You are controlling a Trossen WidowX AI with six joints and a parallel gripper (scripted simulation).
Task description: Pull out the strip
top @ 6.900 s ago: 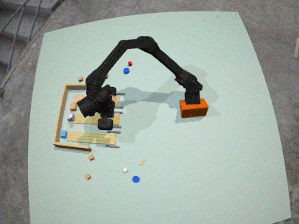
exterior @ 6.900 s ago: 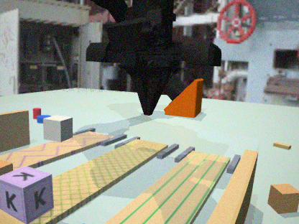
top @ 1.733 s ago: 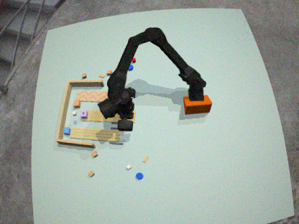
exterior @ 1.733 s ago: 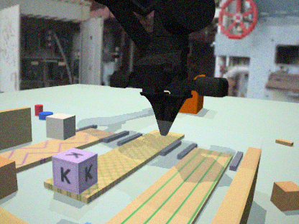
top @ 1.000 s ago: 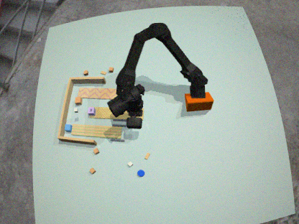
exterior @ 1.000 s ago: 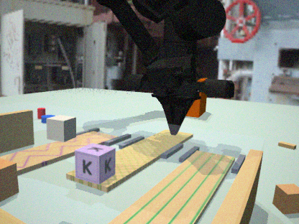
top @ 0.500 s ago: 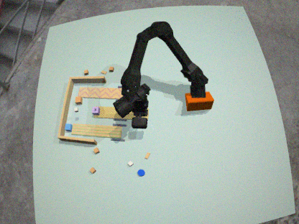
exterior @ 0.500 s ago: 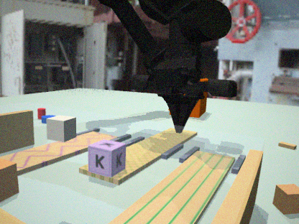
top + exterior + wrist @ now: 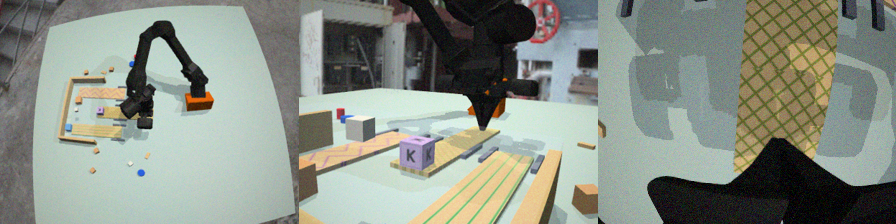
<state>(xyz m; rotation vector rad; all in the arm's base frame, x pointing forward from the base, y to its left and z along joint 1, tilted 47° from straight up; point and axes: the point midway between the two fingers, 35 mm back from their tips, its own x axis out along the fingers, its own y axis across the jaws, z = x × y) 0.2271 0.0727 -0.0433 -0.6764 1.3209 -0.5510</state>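
My gripper tip is now 210 mm short of the labelled cube and 20 mm below it. Also, from my gripper tip: red cylinder (300 mm to the right, 80 mm ahead, 10 mm above).
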